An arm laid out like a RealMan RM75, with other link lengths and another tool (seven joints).
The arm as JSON. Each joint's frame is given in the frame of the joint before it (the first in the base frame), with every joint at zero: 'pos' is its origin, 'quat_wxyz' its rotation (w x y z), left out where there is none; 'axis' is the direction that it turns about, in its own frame. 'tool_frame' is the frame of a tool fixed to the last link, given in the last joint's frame.
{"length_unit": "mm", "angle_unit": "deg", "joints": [
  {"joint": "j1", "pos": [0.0, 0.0, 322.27], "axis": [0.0, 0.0, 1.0]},
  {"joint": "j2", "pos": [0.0, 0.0, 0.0], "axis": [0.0, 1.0, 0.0]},
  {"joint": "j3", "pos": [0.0, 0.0, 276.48], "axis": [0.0, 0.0, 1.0]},
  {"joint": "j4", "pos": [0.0, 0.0, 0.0], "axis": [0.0, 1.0, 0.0]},
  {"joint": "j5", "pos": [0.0, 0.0, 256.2], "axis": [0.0, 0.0, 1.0]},
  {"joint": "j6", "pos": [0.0, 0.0, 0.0], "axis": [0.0, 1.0, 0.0]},
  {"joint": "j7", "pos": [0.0, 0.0, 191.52], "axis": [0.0, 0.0, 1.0]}
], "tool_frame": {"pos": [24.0, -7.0, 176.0], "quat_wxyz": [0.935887, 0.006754, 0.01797, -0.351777]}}
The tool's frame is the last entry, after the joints.
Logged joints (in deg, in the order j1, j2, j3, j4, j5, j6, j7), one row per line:
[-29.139, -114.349, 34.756, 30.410, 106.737, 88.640, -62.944]
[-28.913, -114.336, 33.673, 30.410, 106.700, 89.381, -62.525]
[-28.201, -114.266, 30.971, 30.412, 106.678, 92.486, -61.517]
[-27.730, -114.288, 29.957, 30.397, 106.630, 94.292, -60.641]
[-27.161, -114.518, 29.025, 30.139, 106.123, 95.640, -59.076]
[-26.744, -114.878, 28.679, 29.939, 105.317, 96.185, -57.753]
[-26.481, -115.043, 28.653, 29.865, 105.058, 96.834, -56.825]
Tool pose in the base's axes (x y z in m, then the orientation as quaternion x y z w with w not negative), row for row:
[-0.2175, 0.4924, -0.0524, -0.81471, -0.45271, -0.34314, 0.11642]
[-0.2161, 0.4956, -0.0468, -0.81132, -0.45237, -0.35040, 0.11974]
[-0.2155, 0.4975, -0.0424, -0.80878, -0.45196, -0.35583, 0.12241]
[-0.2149, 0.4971, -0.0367, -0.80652, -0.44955, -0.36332, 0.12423]
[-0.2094, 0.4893, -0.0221, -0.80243, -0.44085, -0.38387, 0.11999]
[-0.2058, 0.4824, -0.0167, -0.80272, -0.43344, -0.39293, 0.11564]
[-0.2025, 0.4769, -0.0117, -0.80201, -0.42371, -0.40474, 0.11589]
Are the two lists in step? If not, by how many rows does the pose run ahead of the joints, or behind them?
The pose runs 2 rows behind the joints: the pose in row i belongs to the joints in row i - 2.
